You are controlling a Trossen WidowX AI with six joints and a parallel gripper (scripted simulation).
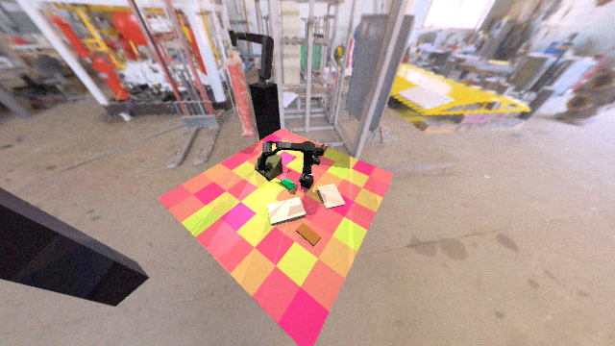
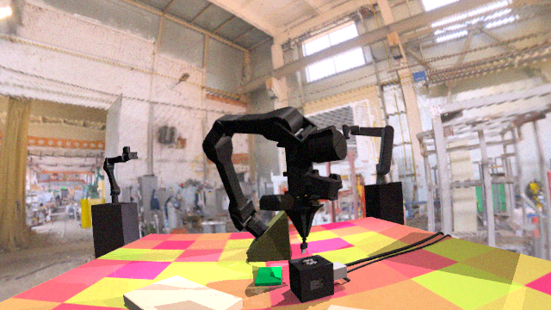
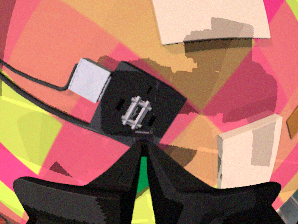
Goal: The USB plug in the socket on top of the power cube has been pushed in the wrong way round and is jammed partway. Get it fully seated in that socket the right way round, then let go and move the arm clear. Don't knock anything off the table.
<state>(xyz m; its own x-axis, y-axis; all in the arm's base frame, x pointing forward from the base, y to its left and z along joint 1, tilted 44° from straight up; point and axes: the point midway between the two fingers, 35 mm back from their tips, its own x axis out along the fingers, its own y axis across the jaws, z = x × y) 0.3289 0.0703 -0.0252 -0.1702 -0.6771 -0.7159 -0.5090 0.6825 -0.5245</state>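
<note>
The USB plug lies 2 cm below my gripper tip. From my gripper tip the other things lie so: green flat block (13 cm below, 12 cm behind, 7 cm to the right); brown flat piece (34 cm to the right, 23 cm ahead, 13 cm below); pale box (28 cm to the right, 12 cm below, 2 cm ahead).
</note>
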